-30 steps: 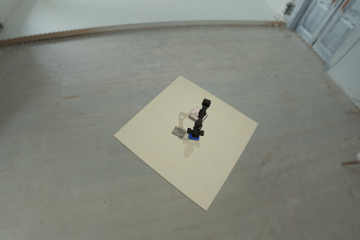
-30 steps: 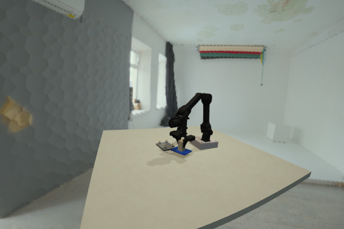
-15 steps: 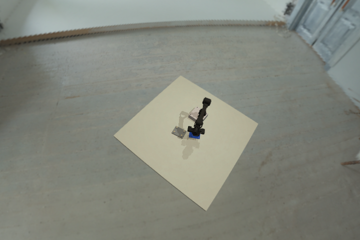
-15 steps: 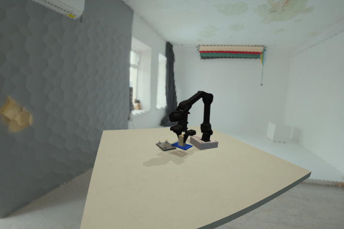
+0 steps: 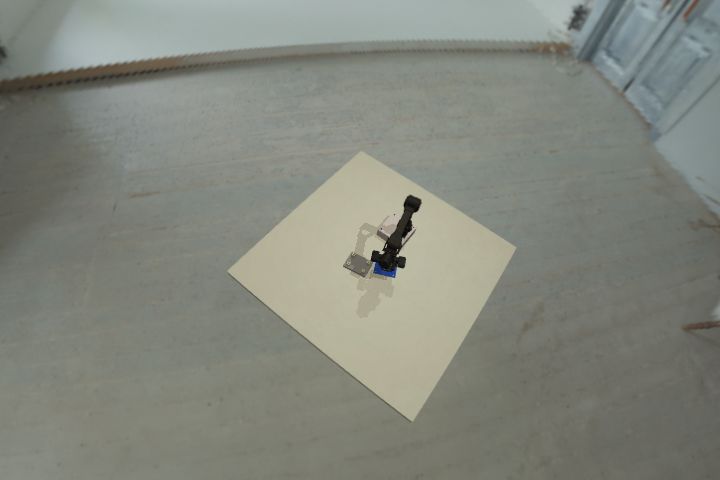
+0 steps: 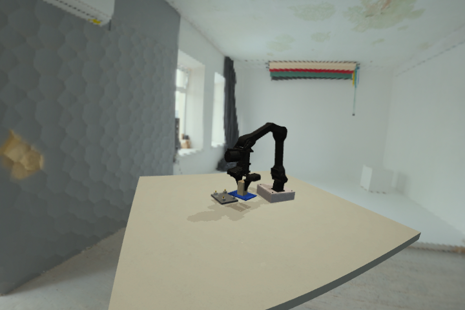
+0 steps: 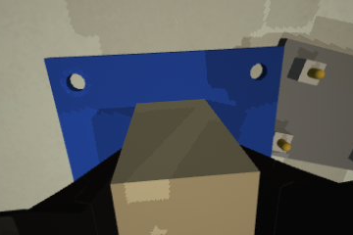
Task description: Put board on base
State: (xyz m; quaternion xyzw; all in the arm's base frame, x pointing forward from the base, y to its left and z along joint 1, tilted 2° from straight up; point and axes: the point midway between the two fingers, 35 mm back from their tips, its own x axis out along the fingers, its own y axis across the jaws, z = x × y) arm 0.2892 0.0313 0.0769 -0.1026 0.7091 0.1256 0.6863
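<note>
Now: gripper tip 2 cm short of the grey base, 16 cm to the left of it and 10 cm above it. Round my gripper tip: blue board (1 cm below).
</note>
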